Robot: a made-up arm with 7 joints. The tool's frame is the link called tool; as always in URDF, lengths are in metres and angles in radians. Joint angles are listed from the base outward.
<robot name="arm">
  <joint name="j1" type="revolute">
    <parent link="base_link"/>
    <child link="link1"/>
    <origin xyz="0 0 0.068" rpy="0 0 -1.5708"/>
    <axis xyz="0 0 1"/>
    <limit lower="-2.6" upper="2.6"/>
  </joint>
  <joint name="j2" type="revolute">
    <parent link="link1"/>
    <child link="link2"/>
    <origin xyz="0.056 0.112 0.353" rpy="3.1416 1.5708 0"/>
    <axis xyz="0 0 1"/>
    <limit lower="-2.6" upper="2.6"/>
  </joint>
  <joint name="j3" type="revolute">
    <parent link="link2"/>
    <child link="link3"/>
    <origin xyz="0.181 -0.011 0.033" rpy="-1.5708 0 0"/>
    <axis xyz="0 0 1"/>
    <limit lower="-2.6" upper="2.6"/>
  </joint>
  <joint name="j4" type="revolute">
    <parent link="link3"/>
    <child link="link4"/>
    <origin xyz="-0.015 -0.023 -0.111" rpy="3.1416 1.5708 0"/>
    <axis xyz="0 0 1"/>
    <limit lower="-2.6" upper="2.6"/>
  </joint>
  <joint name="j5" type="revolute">
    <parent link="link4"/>
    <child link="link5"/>
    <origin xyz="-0.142 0.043 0.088" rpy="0 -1.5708 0"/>
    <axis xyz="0 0 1"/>
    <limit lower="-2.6" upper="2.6"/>
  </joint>
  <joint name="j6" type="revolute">
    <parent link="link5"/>
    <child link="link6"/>
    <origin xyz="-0.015 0.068 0.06" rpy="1.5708 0 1.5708"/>
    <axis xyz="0 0 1"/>
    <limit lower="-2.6" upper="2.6"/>
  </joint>
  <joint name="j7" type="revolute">
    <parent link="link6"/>
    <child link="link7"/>
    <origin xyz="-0.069 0.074 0.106" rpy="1.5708 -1.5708 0"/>
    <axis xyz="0 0 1"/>
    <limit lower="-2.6" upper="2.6"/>
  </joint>
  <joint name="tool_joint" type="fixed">
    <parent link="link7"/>
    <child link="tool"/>
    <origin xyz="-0.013 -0.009 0.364" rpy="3.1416 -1.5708 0"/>
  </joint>
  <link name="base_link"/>
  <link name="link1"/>
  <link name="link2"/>
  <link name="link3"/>
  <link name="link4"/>
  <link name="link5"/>
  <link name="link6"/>
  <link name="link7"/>
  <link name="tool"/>
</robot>
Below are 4 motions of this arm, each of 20 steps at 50 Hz.
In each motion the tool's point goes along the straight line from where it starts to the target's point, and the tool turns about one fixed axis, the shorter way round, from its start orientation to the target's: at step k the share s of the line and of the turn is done. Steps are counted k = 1, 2, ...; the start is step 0. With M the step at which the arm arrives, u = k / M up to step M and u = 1 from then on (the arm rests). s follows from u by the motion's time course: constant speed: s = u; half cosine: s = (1 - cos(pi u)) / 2; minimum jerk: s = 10 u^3 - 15 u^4 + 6 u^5.
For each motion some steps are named. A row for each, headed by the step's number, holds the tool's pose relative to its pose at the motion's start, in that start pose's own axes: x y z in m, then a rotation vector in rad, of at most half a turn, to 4 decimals.
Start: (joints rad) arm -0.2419 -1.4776 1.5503 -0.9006 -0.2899 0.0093 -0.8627
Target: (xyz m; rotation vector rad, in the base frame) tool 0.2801 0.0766 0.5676 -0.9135 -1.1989 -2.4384
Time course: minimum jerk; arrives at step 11
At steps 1, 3, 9, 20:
1: -0.0001 -0.0002 -0.0002 0.0004 0.0010 0.0001
3: -0.0011 -0.0032 -0.0035 0.0070 0.0195 0.0025
9: -0.0081 -0.0236 -0.0258 0.0516 0.1448 0.0188
20: -0.0085 -0.0248 -0.0271 0.0540 0.1516 0.0197

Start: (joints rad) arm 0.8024 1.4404 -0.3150 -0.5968 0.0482 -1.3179 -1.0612
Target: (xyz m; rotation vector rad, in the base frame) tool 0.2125 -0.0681 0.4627 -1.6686 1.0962 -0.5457
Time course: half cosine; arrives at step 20
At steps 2, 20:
2: 0.0014 0.0010 0.0032 0.0137 -0.0074 0.0086
20: 0.0585 0.0410 0.1300 0.5592 -0.3015 0.3528

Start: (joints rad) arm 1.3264 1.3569 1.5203 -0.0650 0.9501 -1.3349 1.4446
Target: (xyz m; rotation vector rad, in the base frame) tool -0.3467 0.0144 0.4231 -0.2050 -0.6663 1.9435
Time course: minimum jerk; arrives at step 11
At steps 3, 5, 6, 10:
3: 0.0033 0.0006 -0.0026 -0.0297 -0.0161 -0.0280
5: 0.0107 0.0020 -0.0083 -0.0958 -0.0517 -0.0901
6: 0.0151 0.0029 -0.0117 -0.1349 -0.0728 -0.1269
10: 0.0257 0.0049 -0.0198 -0.2291 -0.1237 -0.2156

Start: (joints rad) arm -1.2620 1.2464 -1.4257 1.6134 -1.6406 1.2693 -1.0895
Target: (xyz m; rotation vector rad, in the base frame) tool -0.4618 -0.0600 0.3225 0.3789 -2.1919 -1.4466
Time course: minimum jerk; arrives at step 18
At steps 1, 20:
1: 0.0000 0.0003 0.0000 -0.0008 -0.0002 0.0004
20: -0.0260 0.1671 -0.0090 -0.5313 -0.1116 0.2629

